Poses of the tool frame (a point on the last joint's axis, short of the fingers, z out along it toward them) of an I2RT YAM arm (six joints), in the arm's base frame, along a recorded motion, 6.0 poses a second.
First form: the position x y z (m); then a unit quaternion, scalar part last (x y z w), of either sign.
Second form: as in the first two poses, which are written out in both.
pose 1, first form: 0.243 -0.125 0.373 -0.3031 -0.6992 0.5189 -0.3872
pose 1, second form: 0.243 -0.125 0.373 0.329 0.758 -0.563 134.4
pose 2, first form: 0.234 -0.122 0.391 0.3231 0.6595 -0.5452 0.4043
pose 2, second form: 0.234 -0.122 0.391 0.353 0.721 -0.596 132.3
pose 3, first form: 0.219 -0.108 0.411 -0.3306 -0.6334 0.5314 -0.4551
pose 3, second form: 0.219 -0.108 0.411 0.371 0.711 -0.597 125.9
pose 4, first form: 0.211 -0.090 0.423 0.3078 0.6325 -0.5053 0.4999
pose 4, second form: 0.211 -0.090 0.423 0.355 0.730 -0.583 120.0
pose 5, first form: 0.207 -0.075 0.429 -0.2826 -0.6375 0.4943 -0.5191
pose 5, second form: 0.207 -0.075 0.429 0.331 0.746 -0.578 117.5
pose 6, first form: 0.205 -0.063 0.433 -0.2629 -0.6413 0.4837 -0.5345
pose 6, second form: 0.205 -0.063 0.433 0.311 0.759 -0.572 115.4
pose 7, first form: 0.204 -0.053 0.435 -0.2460 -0.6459 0.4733 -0.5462
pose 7, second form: 0.204 -0.053 0.435 0.294 0.771 -0.565 113.8
